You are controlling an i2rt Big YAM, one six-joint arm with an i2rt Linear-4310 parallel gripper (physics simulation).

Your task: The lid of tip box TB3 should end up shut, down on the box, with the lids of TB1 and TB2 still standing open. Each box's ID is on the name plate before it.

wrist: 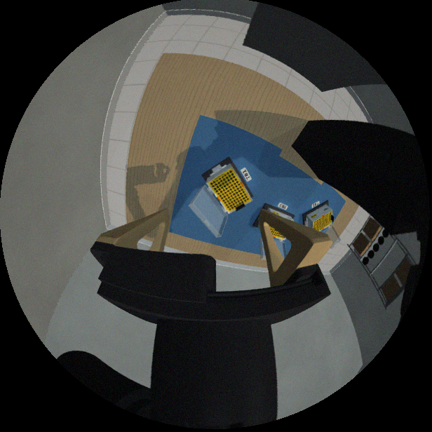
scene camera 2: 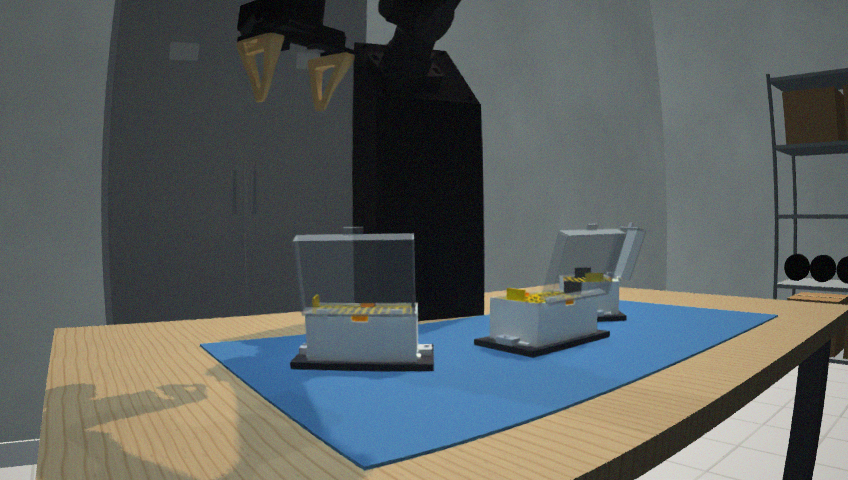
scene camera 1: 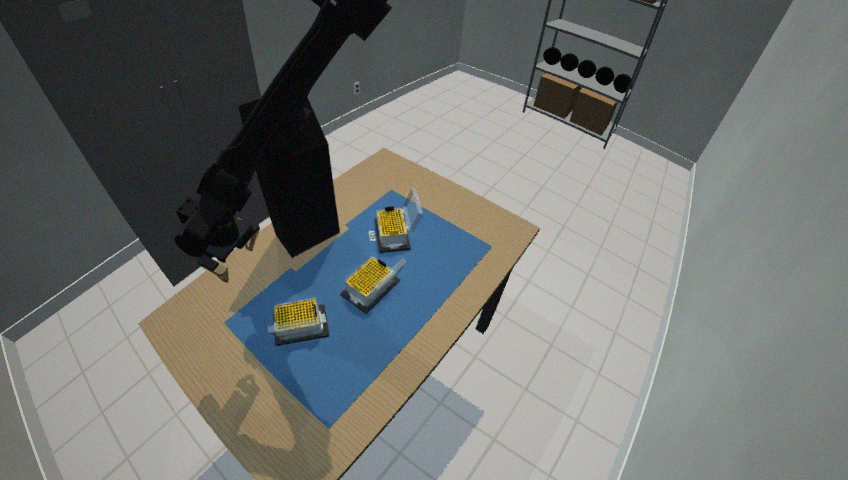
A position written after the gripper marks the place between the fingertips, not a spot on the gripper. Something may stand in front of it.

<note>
In view: the gripper (scene camera 2: 291, 106).
The gripper shows as well in the wrist view (wrist: 213, 213) and in scene camera 1 (scene camera 1: 238, 265).
</note>
